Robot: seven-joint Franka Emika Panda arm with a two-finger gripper.
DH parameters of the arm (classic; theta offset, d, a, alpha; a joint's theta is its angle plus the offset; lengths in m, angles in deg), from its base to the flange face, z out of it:
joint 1: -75.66 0.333 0 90
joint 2: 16.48 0 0 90
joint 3: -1.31 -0.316 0.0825 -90
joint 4: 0.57 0 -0.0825 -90
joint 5: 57.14 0.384 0 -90
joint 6: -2.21 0 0.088 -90
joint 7: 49.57 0.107 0 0
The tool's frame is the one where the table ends.
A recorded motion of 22 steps. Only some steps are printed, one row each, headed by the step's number.
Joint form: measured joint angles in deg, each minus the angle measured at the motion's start. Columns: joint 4, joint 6, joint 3, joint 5, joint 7, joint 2, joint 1.
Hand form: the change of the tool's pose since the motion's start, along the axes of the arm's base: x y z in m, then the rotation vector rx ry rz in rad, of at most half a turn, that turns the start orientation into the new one. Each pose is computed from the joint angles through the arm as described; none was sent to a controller.
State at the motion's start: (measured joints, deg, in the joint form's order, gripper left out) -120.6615 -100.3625 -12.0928 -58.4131 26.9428 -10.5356 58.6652
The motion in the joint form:
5: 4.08 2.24 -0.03 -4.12 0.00 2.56 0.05
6: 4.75 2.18 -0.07 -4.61 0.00 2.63 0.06
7: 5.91 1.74 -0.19 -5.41 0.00 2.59 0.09
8: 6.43 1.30 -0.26 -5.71 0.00 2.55 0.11
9: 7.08 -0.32 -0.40 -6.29 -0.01 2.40 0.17
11: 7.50 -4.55 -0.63 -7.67 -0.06 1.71 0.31
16: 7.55 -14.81 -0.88 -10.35 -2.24 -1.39 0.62
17: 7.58 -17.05 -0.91 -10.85 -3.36 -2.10 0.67
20: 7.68 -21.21 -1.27 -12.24 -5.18 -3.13 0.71
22: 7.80 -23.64 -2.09 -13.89 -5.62 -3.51 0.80
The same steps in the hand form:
5: 0.0019 -0.0036 0.0521 -0.0829 -0.0697 0.0260
6: 0.0036 -0.0037 0.0583 -0.0923 -0.0830 0.0297
7: 0.0076 -0.0034 0.0682 -0.1073 -0.1092 0.0375
8: 0.0099 -0.0030 0.0727 -0.1131 -0.1249 0.0414
9: 0.0152 -0.0018 0.0792 -0.1238 -0.1613 0.0511
11: 0.0265 0.0001 0.0833 -0.1451 -0.2291 0.0751
16: 0.0547 0.0031 0.0729 -0.1701 -0.3496 0.1656
17: 0.0606 0.0037 0.0706 -0.1737 -0.3742 0.1960
20: 0.0705 0.0077 0.0695 -0.1889 -0.4251 0.2571
22: 0.0757 0.0169 0.0716 -0.2093 -0.4604 0.3021

